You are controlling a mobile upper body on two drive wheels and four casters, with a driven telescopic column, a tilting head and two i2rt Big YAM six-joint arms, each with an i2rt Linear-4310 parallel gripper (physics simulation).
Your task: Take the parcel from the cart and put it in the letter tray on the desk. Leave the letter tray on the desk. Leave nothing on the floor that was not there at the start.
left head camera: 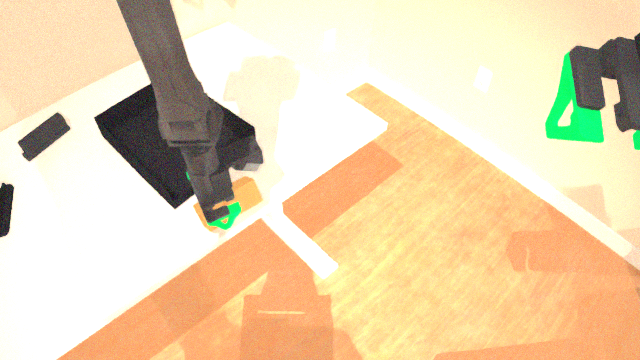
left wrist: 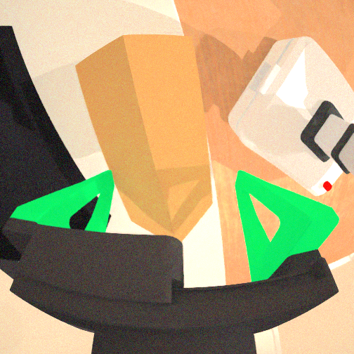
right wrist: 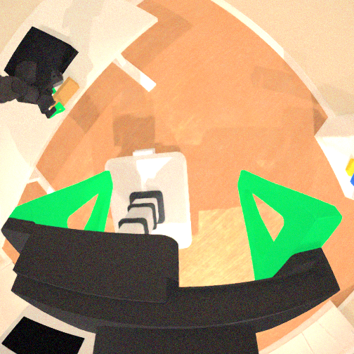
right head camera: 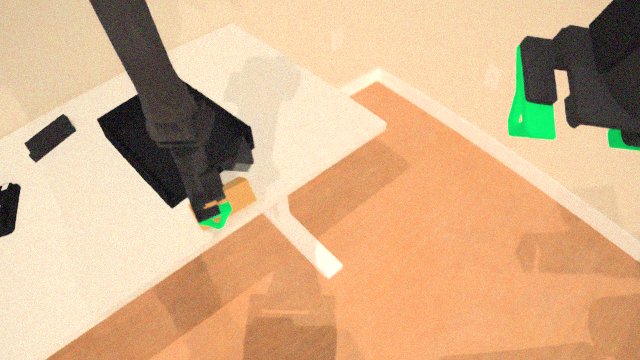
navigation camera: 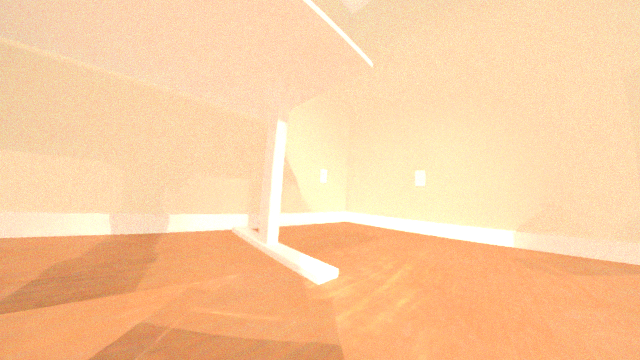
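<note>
The parcel, an orange-brown box, is at the edge of the white desk, beside the black letter tray and outside it. My left gripper is open over the parcel. In the left wrist view the parcel's near end reaches between its green fingers, with gaps on both sides. Whether the parcel lies flat is unclear. My right gripper is open and empty, away from the desk. I cannot identify the cart.
A dark block and a black object are on the desk at the left. A white desk leg stands on a long foot. A white surface with yellow and blue items is at the right.
</note>
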